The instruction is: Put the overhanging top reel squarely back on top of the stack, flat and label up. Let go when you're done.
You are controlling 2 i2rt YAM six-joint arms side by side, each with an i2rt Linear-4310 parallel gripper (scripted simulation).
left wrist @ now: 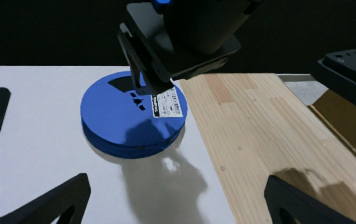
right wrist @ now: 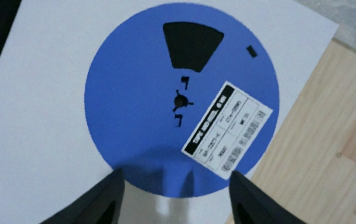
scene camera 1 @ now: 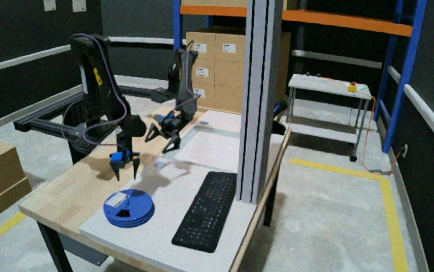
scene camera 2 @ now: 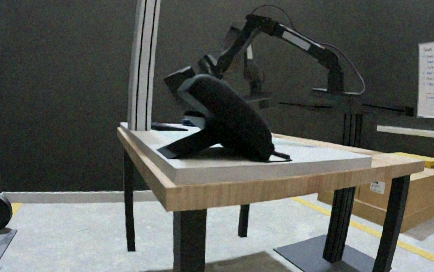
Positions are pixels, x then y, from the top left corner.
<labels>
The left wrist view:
my left gripper: 177,182
my right gripper: 155,83
blue reel: 108,108
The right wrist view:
my right gripper: 176,178
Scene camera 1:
my left gripper: 153,147
blue reel: 131,204
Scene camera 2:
black device: 222,115
</labels>
